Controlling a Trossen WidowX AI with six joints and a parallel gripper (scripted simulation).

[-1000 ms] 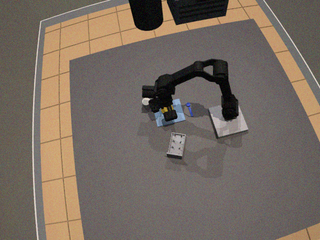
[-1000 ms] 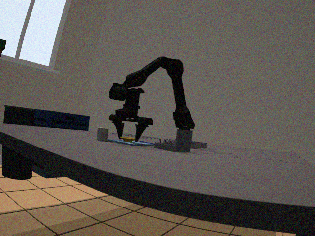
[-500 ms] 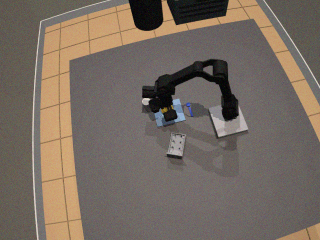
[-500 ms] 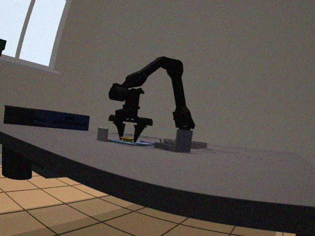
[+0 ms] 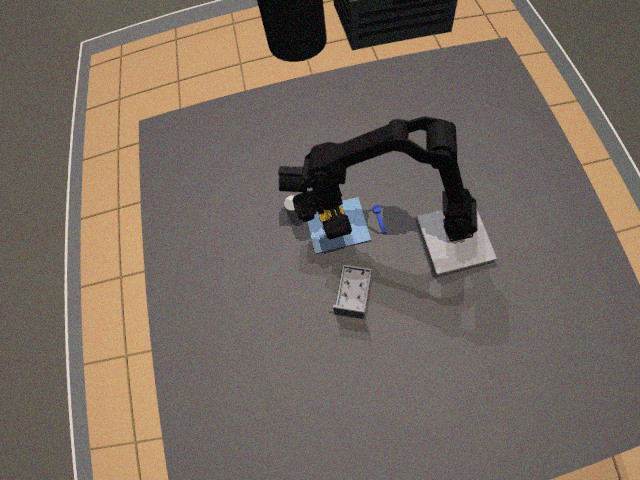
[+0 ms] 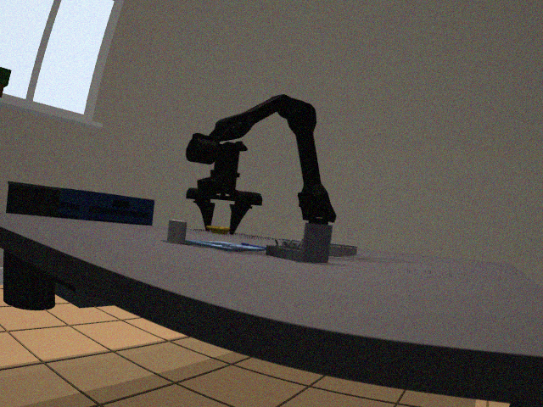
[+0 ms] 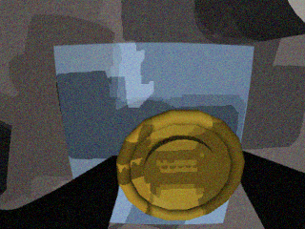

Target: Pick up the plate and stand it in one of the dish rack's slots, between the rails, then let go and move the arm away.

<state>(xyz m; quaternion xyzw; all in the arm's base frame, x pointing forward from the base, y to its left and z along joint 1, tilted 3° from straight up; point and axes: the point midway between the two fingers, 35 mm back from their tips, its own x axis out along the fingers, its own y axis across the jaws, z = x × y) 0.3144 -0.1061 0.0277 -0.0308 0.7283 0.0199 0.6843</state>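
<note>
My gripper tip is now 3 cm above the light blue mat, 2 cm to the right of it and 1 cm past it. Also, from my gripper tip: yellow plate 1 cm above; then white cylinder 9 cm ahead, 5 cm to the right, 1 cm below; then blue spoon 12 cm behind, 3 cm below, 2 cm to the left.
</note>
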